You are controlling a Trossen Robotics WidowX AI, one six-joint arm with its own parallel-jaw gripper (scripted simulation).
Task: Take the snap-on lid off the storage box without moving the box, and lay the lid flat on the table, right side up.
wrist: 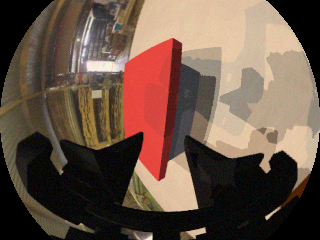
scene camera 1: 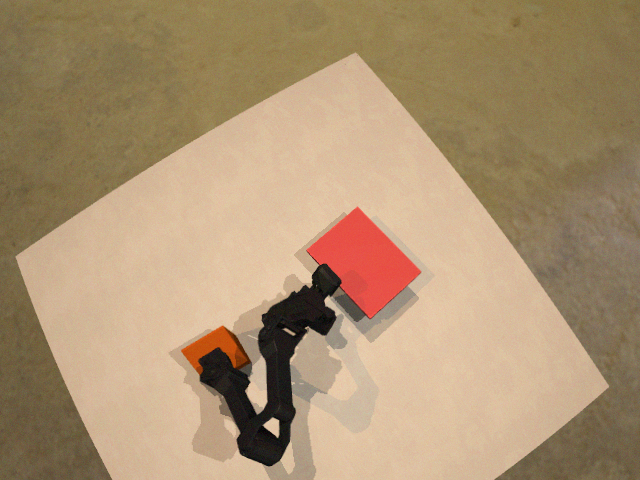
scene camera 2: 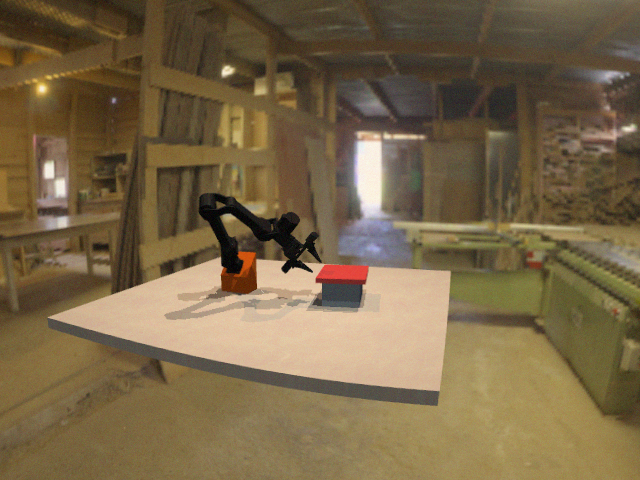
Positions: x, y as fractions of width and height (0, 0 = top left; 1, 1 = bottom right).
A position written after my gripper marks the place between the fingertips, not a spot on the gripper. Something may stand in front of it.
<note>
In view: my gripper (scene camera 1: 0.52, 0.59), a red lid (scene camera 1: 0.58, 0.56) and a storage box (scene camera 2: 0.52, 0.62).
The red lid shows as well in the wrist view (wrist: 0.47, 0.34) and in scene camera 2 (scene camera 2: 0.52, 0.57). The storage box is seen too in the wrist view (wrist: 0.59, 0.33). My gripper also shows in the wrist view (wrist: 0.51, 0.57).
</note>
